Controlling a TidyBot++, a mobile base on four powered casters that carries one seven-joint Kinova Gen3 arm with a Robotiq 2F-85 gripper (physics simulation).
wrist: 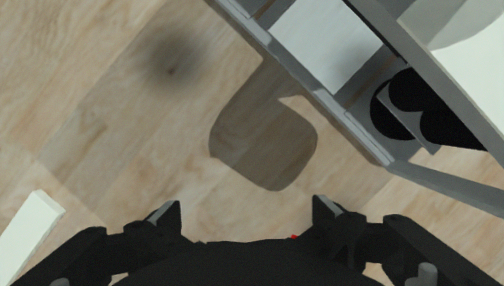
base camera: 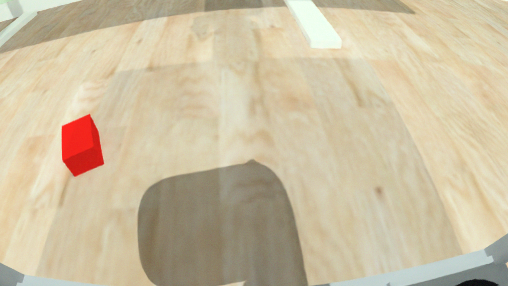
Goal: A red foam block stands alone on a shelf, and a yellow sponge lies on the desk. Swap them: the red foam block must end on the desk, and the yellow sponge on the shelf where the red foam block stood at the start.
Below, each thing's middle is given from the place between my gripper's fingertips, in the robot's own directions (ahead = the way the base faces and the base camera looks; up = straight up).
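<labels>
The red foam block (base camera: 81, 150) is a good way ahead of my hand, and it is also far to the left of my hand and well below it.
</labels>
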